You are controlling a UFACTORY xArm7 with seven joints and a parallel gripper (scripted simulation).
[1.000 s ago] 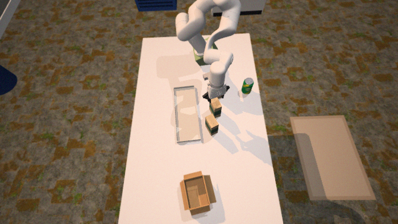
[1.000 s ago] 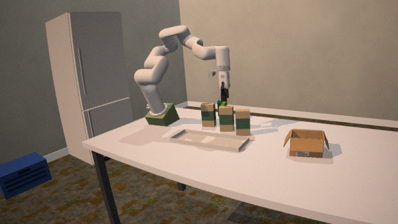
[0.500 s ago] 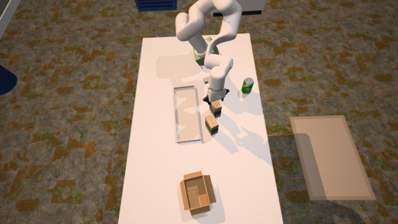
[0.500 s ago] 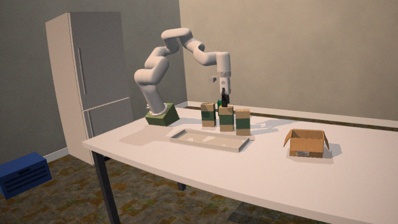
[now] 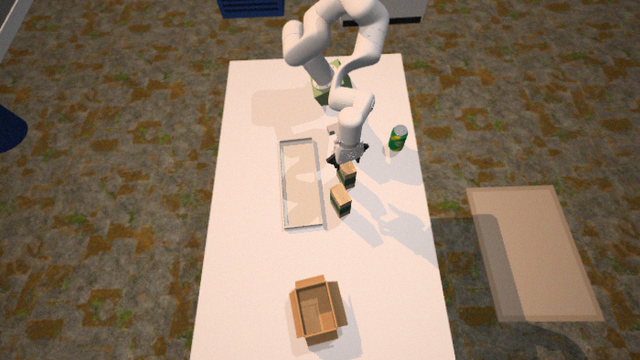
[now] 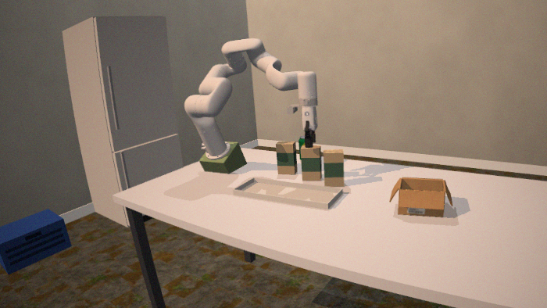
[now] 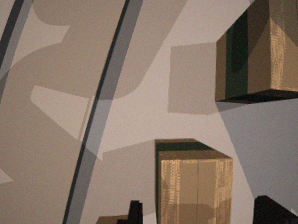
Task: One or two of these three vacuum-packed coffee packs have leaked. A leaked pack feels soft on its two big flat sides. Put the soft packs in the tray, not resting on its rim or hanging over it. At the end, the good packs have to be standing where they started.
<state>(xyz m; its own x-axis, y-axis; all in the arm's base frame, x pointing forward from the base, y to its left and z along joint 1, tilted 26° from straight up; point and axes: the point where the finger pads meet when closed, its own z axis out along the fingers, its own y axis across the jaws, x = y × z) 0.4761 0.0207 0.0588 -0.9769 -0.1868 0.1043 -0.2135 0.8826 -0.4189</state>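
The tray lies 3 cm behind my hand, 19 cm to the right of it and 16 cm below it. Also, from my hand: green can 12 cm behind, 25 cm to the left, 10 cm below; cardboard box 47 cm ahead, 20 cm to the right, 12 cm below.
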